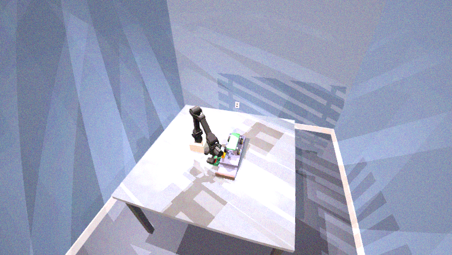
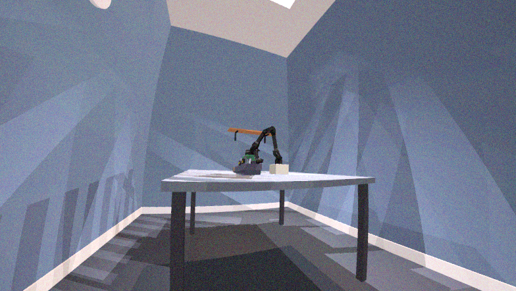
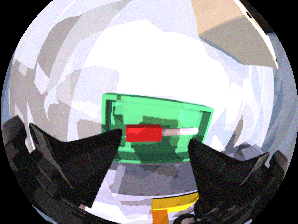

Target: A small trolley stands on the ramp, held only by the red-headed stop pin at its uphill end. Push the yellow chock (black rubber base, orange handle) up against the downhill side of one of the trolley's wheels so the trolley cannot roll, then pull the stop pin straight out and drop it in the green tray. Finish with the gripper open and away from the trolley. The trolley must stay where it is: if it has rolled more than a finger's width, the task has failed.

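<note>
The red-headed stop pin lies 1 cm to the left of my gripper tip and 1 cm below it. The rest, counted from my gripper tip: yellow chock: 7 cm ahead, 6 cm above, 1 cm to the left; then grey ramp: 14 cm ahead, 10 cm to the left, 2 cm above; then brown ramp lip: 17 cm to the right, 10 cm ahead.
</note>
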